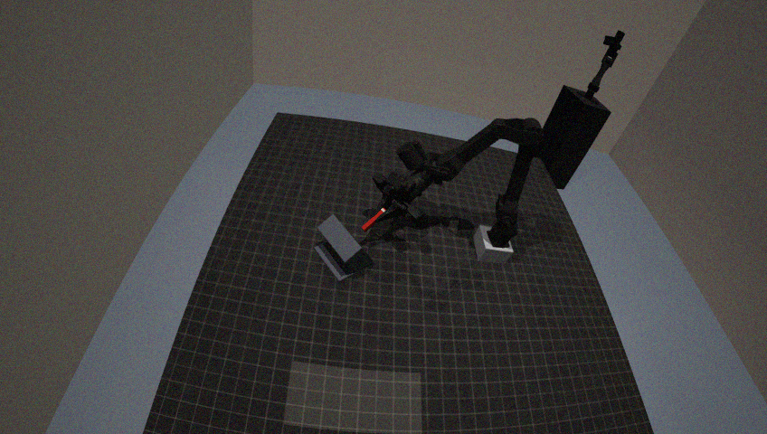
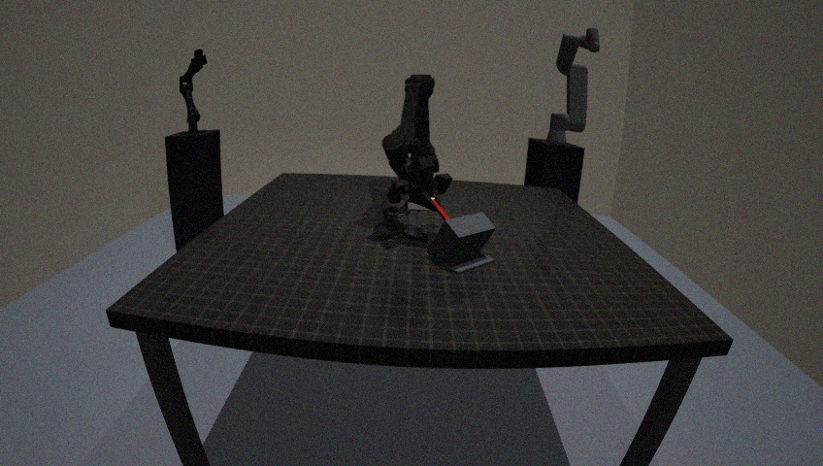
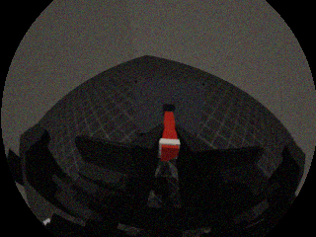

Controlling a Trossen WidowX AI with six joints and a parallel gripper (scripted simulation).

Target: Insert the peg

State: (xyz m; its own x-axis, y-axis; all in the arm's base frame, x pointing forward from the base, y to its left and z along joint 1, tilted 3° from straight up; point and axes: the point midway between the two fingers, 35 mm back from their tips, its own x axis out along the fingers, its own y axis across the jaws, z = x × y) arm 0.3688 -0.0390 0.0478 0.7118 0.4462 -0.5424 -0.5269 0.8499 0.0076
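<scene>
Now: the sloped panel 70 mm ahead of my gripper tip, 50 mm to the left of it and 50 mm below it. Round my gripper tip: peg (10 mm to the right, 10 mm behind, 10 mm above).
</scene>
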